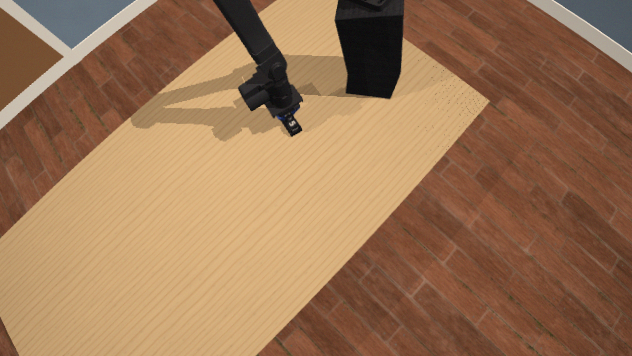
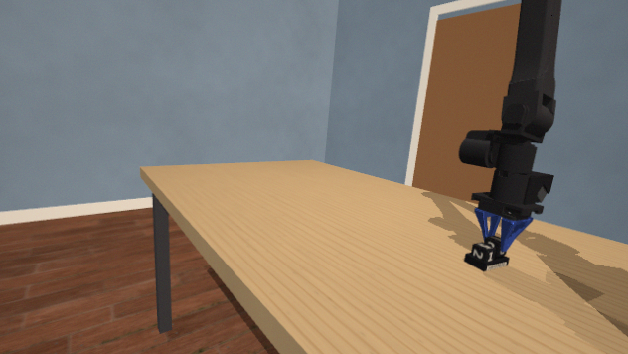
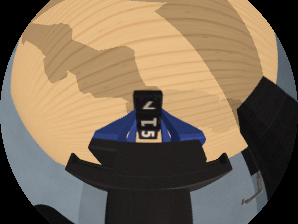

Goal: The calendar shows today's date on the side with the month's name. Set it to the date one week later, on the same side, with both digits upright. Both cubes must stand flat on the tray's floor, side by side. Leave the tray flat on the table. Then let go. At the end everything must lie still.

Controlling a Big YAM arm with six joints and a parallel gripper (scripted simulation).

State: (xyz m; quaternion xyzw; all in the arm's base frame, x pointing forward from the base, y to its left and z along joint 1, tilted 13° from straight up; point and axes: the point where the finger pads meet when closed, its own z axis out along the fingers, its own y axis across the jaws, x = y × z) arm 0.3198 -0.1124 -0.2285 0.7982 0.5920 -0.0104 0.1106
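The black date cube is right at my hand. Round my hand: black tray (10 mm ahead, 20 mm to the left, 30 mm below); then black cube (10 mm ahead, 30 mm to the left, 20 mm below).
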